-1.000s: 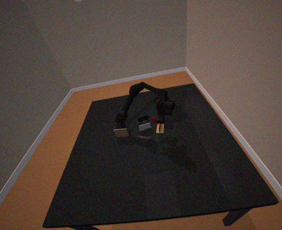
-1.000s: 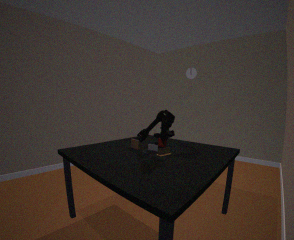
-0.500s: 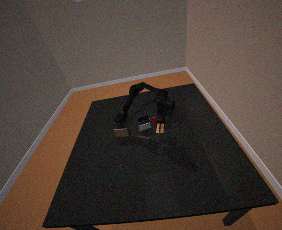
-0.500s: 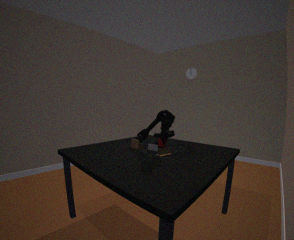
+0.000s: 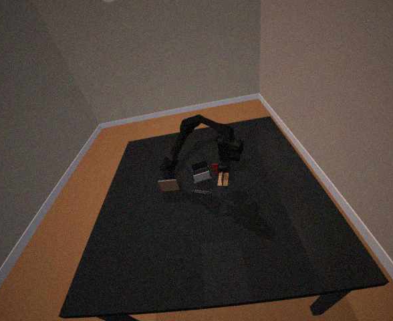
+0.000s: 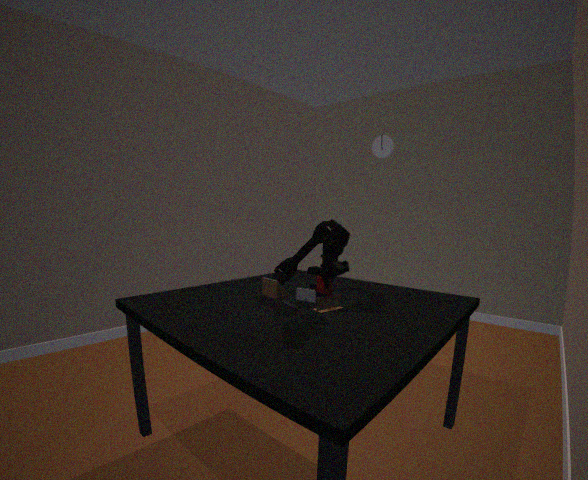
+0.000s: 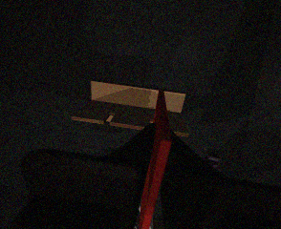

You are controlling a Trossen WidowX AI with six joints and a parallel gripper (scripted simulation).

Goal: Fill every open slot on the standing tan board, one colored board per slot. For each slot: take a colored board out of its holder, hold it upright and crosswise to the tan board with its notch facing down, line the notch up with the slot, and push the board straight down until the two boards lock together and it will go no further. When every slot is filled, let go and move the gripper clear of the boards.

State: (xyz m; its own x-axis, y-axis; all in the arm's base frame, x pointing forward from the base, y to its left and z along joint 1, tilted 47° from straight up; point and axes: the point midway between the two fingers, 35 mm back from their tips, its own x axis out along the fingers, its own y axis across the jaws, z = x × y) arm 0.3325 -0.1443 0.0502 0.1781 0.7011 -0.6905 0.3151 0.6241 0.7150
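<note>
Now: the tan board 7 cm below my gripper tip, 3 cm to the left of it and 2 cm behind it. Also, from my gripper tip: red board: 3 cm behind, 1 cm to the left.
</note>
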